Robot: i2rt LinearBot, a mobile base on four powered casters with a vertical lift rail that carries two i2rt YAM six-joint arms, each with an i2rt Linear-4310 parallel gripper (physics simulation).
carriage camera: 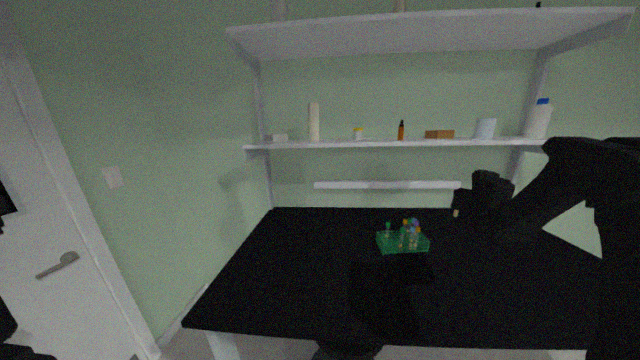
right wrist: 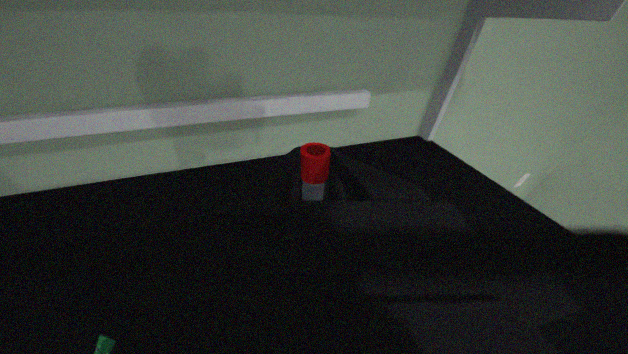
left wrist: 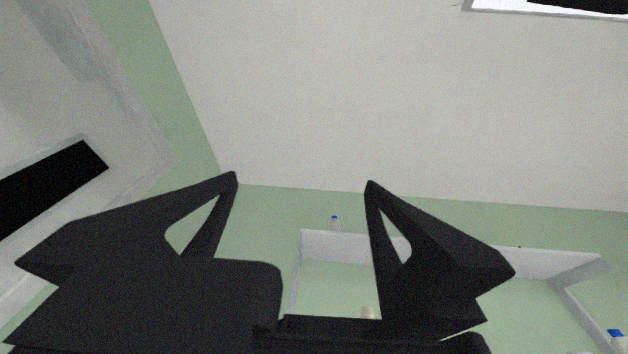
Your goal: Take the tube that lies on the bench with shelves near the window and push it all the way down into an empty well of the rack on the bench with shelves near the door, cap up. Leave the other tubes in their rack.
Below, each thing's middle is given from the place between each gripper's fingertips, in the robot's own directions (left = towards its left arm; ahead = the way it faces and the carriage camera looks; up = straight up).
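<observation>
My right gripper: 16 cm to the right of the green tube rack (carriage camera: 391,246), 26 cm above it and 6 cm short of it. My left hand: 56 cm short of the rack, 67 cm to the left of it, 51 cm above it.
</observation>
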